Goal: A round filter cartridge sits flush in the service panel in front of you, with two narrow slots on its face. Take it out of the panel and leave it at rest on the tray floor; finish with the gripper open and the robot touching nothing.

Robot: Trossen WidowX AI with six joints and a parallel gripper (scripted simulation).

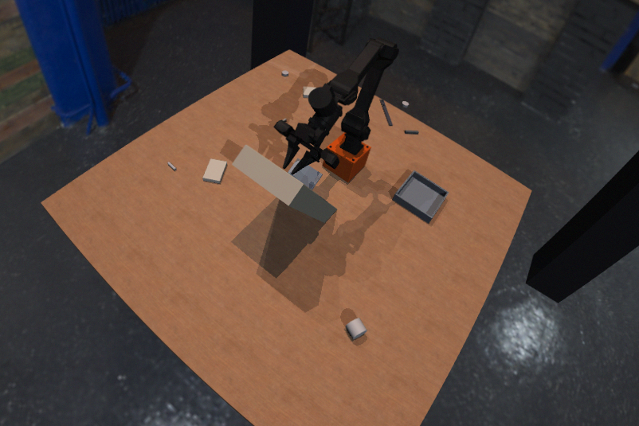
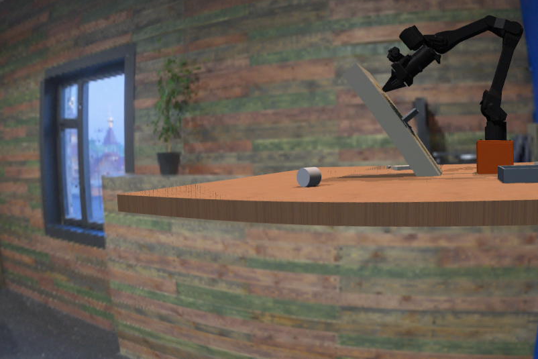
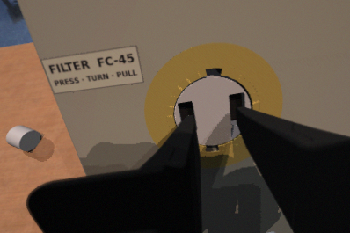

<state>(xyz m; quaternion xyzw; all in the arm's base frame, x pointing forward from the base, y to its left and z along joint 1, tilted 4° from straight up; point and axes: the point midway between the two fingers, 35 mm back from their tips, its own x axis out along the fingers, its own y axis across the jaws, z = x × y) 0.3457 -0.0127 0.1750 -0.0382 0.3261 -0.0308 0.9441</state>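
Now: the round grey filter cartridge 2 cm ahead of my gripper tip and 1 cm below it. The rest, counted from my gripper tip: grey box: 40 cm behind, 31 cm to the left, 26 cm below; service panel: 9 cm below, 3 cm behind.
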